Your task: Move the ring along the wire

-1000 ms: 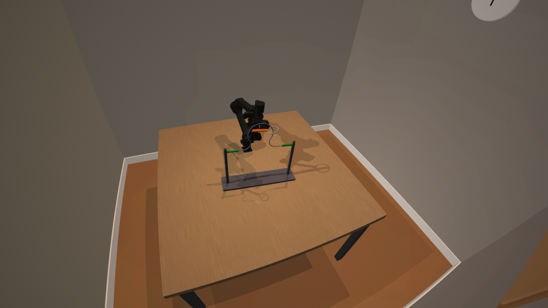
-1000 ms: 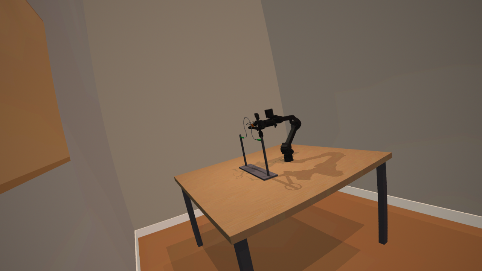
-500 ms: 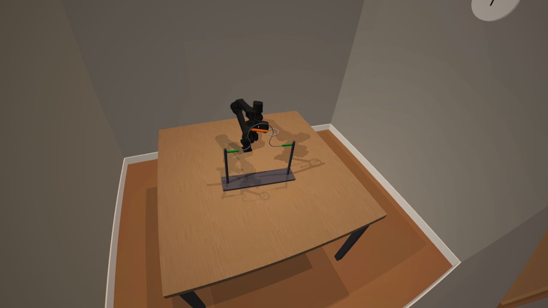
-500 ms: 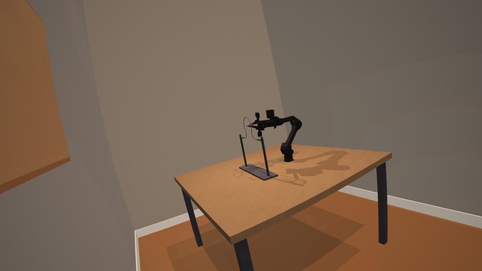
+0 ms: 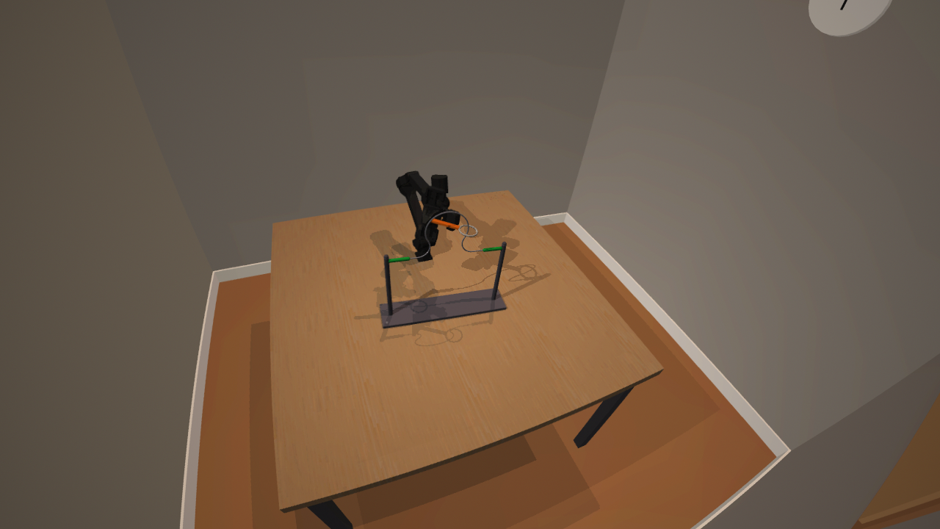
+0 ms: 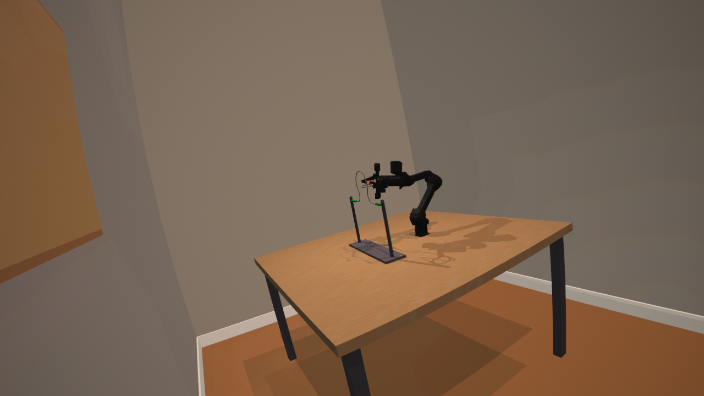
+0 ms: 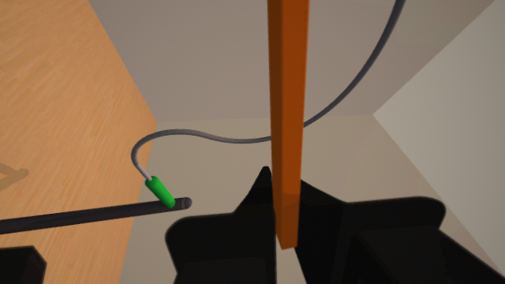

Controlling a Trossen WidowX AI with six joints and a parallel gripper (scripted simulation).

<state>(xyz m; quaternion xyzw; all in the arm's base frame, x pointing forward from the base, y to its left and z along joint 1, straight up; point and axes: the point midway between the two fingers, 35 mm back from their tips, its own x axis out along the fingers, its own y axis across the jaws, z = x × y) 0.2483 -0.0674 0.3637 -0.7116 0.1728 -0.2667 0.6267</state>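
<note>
My gripper tip is now 20 mm short of the ring with orange handle, 100 mm to the right of it and 10 mm above it.
</note>
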